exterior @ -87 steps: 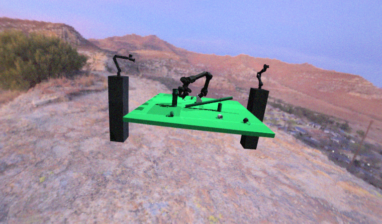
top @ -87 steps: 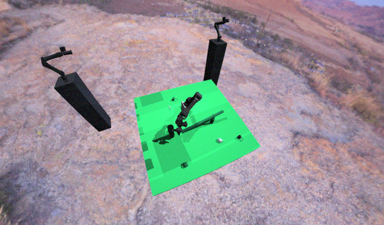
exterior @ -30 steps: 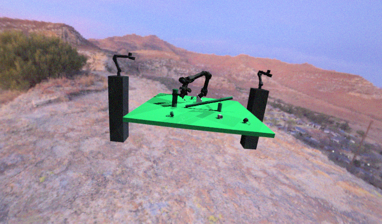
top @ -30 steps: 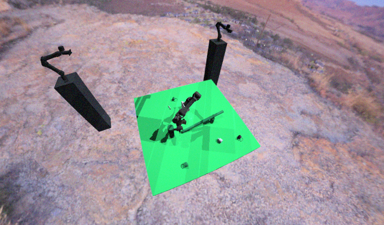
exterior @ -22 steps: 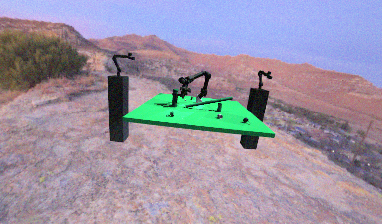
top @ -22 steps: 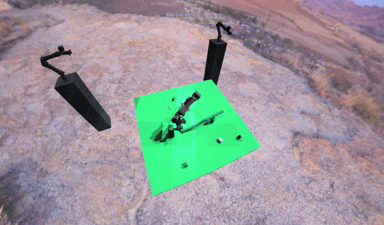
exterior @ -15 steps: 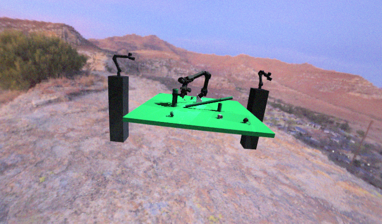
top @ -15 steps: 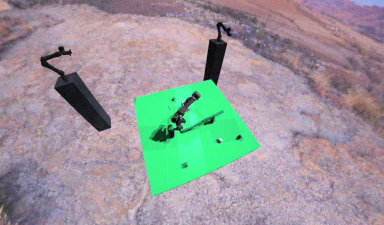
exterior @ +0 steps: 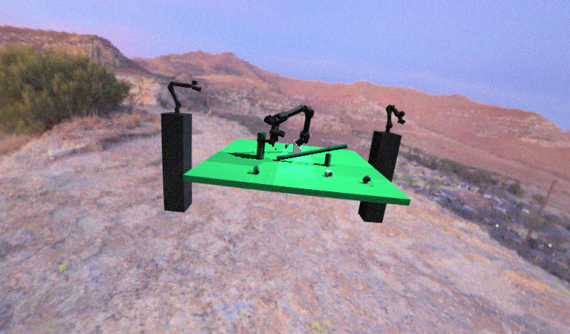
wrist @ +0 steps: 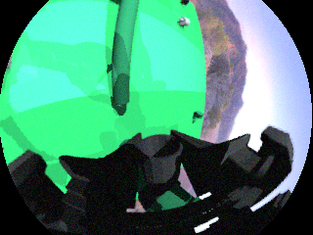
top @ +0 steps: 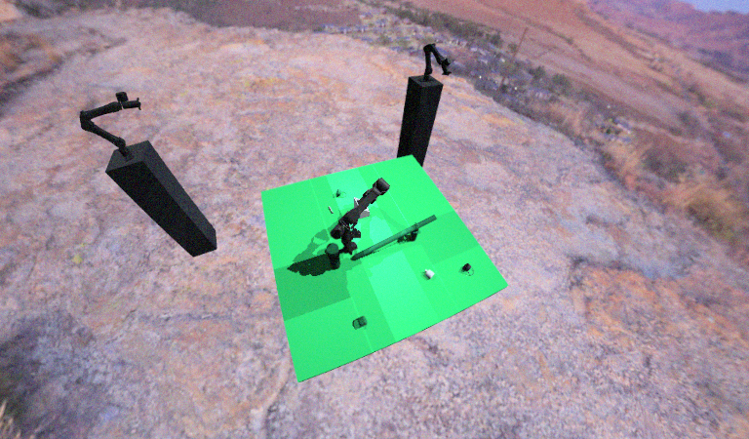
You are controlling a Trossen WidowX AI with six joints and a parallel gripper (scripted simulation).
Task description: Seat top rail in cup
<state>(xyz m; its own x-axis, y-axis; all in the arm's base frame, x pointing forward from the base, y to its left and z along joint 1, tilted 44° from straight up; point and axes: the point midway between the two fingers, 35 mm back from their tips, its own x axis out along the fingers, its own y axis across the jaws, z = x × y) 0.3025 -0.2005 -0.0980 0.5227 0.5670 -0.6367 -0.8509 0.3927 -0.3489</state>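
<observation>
Now: gripper tip 20 mm past the rail-end cup, 20 mm to the left of it and 30 mm below it. Round my gripper tip: short line post 10 mm ahead, 440 mm to the left, 10 mm below.
</observation>
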